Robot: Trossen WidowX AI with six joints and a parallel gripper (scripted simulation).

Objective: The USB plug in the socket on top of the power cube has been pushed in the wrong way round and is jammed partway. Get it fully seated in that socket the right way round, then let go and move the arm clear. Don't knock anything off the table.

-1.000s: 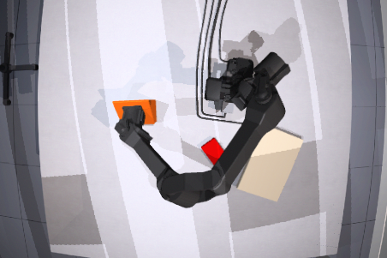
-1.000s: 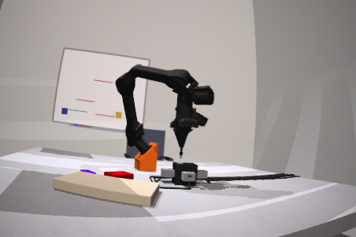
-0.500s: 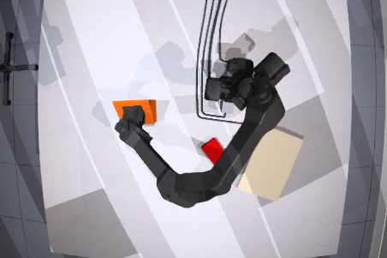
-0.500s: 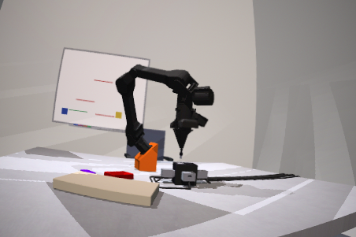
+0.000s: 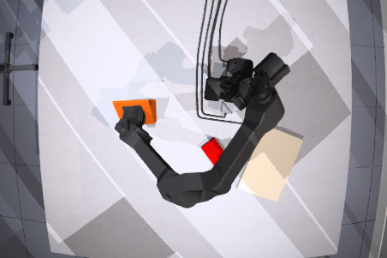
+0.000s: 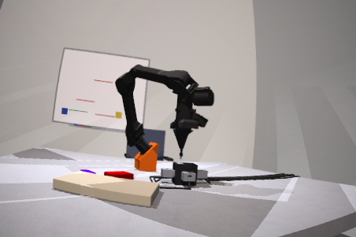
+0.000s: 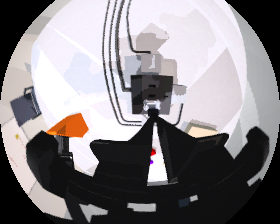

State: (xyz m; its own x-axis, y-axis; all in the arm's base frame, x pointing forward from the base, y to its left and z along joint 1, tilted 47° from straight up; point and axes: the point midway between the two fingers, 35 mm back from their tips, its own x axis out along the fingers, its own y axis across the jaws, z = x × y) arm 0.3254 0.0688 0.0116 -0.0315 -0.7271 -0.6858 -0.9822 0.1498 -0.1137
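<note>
My gripper tip is 20 mm above the small USB plug. The rest, counted from my gripper tip: beige block: 270 mm to the right, 150 mm ahead, 120 mm below; then red block: 210 mm to the right, 120 mm below, 60 mm behind; then purple piece: 320 mm to the right, 120 mm below, 60 mm behind.
</note>
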